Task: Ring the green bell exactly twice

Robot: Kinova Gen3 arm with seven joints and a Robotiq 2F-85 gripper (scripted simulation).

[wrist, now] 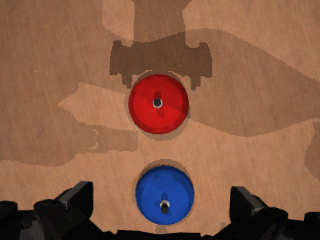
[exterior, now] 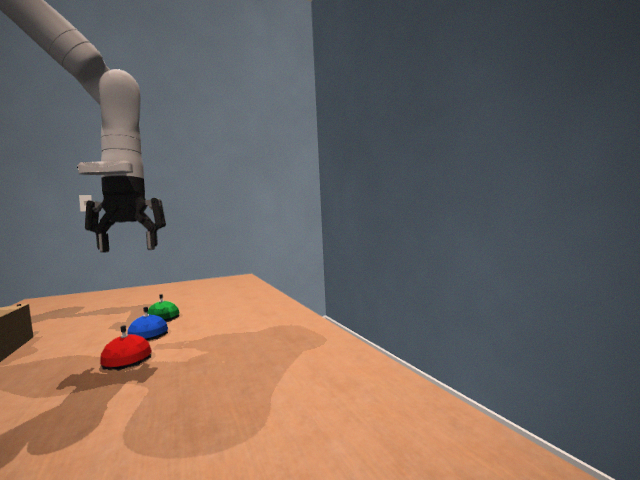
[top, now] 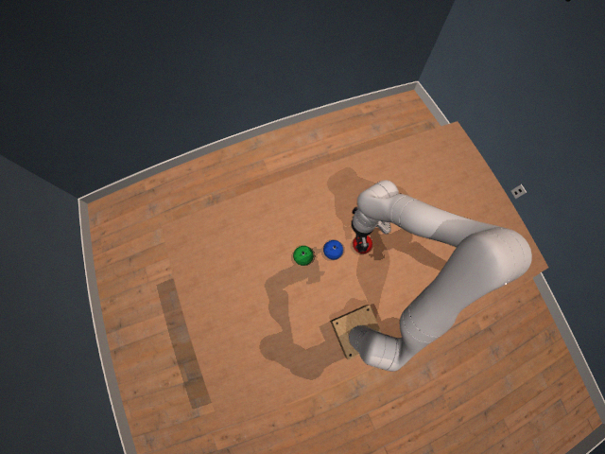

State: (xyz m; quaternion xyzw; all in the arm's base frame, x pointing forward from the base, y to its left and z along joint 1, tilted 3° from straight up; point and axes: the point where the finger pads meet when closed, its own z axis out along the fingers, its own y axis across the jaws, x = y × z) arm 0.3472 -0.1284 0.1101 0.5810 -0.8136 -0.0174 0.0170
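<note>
My hand is 5 cm short of the green bell, 19 cm to the right of it and 17 cm above it. The rest, counted from my hand: red bell: 1 cm behind, 6 cm to the right, 17 cm below; then blue bell: 2 cm ahead, 6 cm to the left, 17 cm below.
</note>
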